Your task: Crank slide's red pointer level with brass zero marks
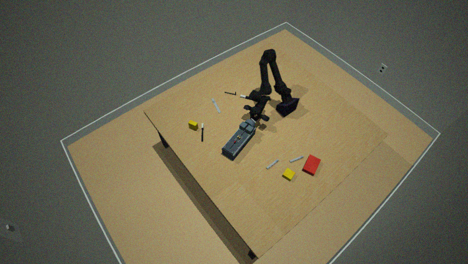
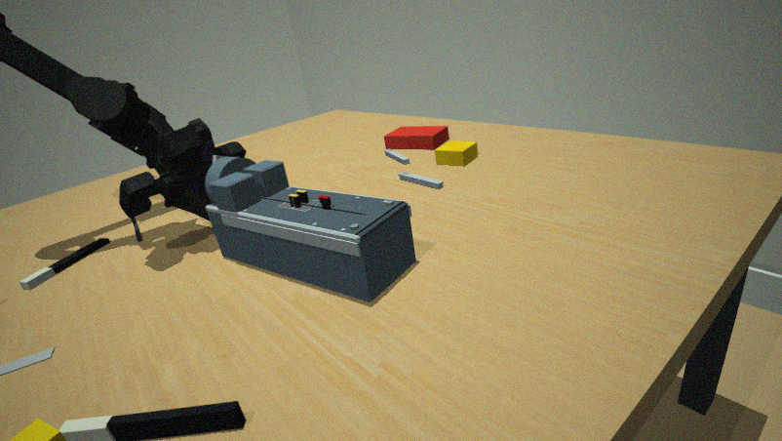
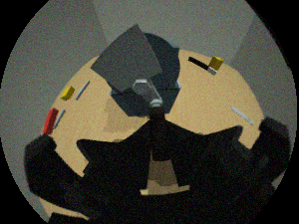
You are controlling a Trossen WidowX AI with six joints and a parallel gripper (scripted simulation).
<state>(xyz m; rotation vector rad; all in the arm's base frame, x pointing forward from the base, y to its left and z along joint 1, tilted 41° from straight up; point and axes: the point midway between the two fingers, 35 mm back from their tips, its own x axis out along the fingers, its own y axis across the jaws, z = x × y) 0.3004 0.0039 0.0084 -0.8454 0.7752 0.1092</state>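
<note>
Now: gripper tip 2 cm below the dark crank handle, 2 cm past it and 1 cm to the left of it. Also, from my gripper tip: red pointer: 19 cm ahead, 9 cm to the left, 4 cm above; red block: 46 cm to the left, 17 cm behind, 2 cm below; grey bar: 29 cm to the right, 12 cm ahead, 4 cm below.
</note>
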